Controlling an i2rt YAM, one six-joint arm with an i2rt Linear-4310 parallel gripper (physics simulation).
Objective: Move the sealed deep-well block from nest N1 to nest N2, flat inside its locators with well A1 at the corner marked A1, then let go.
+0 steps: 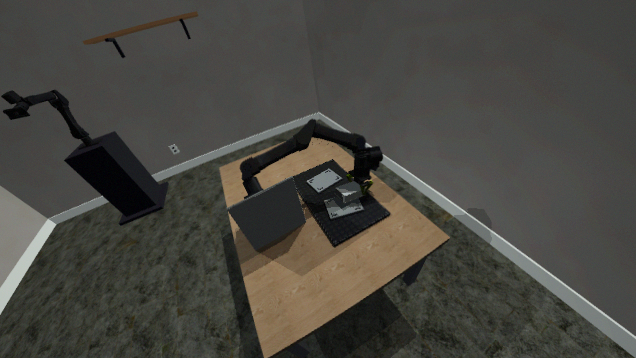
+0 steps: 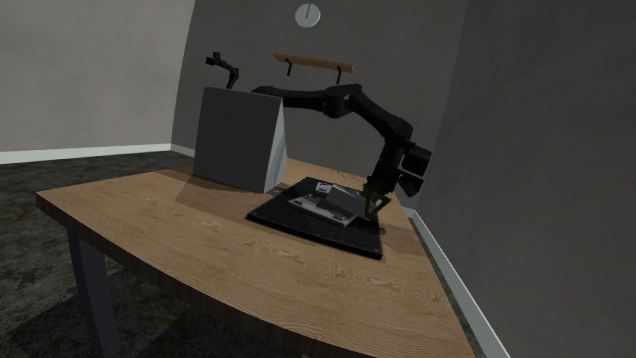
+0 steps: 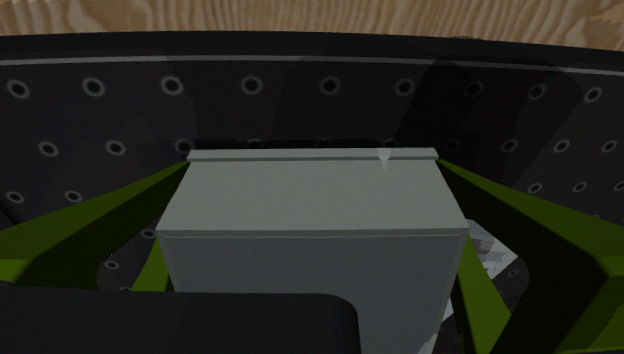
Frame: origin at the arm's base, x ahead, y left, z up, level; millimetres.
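Seen in the pictures: gripper, fingertip midpoint: point(image 2: 365, 213) point(image 3: 312, 176); arm's base, link origin: point(image 1: 257, 195) point(image 2: 244, 118).
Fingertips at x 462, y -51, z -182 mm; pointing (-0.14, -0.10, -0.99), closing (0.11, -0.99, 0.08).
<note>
Pixels of each thing's top centre, then the offset from my fingertips to it. Level surfaces: height alone.
- sealed deep-well block, top centre: point(image 2: 353, 188) point(image 1: 349, 186) dx -52, dy -4, dz +63 mm
- nearer white nest plate, top centre: point(image 2: 325, 204) point(image 1: 343, 203) dx -113, dy -39, dz +5 mm
- wooden table, surface height: dz -26 mm
The sealed deep-well block point(image 1: 348, 191) point(image 2: 351, 201) point(image 3: 312, 195) is a pale grey box with a rim along one end. It is tilted, over the back right part of the nearer white nest plate point(image 1: 336, 211) point(image 2: 320, 214). Whether its low edge touches the plate or mat is unclear. The other nest plate point(image 1: 324, 180) point(image 2: 323, 187) lies farther back, with dark corner marks. I cannot read which is N1 or N2, and well A1 is not discernible. My gripper point(image 1: 359, 184) point(image 2: 371, 212) point(image 3: 312, 176) is shut on the block, its green fingers against both sides.
A black mat with rows of holes point(image 1: 345, 232) point(image 2: 280, 215) point(image 3: 290, 110) carries both nests on the wooden table point(image 1: 320, 280) point(image 2: 225, 235). A tall grey wedge-shaped box point(image 1: 270, 215) point(image 2: 235, 140) stands left of the mat, near the arm's base.
</note>
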